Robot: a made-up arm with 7 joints. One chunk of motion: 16 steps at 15 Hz.
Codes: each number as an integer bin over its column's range. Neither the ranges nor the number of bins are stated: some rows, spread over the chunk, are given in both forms.
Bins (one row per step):
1: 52 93 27 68 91 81 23
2: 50 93 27 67 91 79 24
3: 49 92 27 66 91 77 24
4: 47 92 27 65 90 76 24
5: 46 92 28 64 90 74 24
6: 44 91 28 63 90 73 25
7: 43 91 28 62 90 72 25
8: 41 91 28 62 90 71 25
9: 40 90 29 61 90 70 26
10: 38 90 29 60 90 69 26
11: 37 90 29 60 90 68 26
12: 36 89 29 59 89 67 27
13: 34 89 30 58 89 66 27
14: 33 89 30 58 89 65 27
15: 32 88 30 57 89 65 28
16: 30 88 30 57 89 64 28
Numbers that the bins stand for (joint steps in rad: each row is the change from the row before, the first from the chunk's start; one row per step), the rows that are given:
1: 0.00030 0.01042 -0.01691 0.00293 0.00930 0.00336 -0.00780
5: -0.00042 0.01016 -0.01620 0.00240 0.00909 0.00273 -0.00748
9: -0.00115 0.00964 -0.01549 0.00201 0.00909 0.00236 -0.00686
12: -0.00164 0.00937 -0.01549 0.00175 0.00888 0.00209 -0.00655
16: -0.00236 0.00911 -0.01479 0.00148 0.00888 0.00182 -0.00623
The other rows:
2: 0.00006 0.01042 -0.01691 0.00280 0.00930 0.00318 -0.00748
3: -0.00006 0.01016 -0.01691 0.00267 0.00930 0.00300 -0.00748
4: -0.00030 0.01016 -0.01691 0.00254 0.00909 0.00291 -0.00748
6: -0.00067 0.00990 -0.01620 0.00227 0.00909 0.00264 -0.00717
7: -0.00079 0.00990 -0.01620 0.00214 0.00909 0.00255 -0.00717
8: -0.00103 0.00990 -0.01620 0.00214 0.00909 0.00245 -0.00717
10: -0.00139 0.00964 -0.01549 0.00188 0.00909 0.00227 -0.00686
11: -0.00152 0.00964 -0.01549 0.00188 0.00909 0.00218 -0.00686
13: -0.00188 0.00937 -0.01479 0.00162 0.00888 0.00200 -0.00655
14: -0.00200 0.00937 -0.01479 0.00162 0.00888 0.00191 -0.00655
15: -0.00212 0.00911 -0.01479 0.00148 0.00888 0.00191 -0.00623

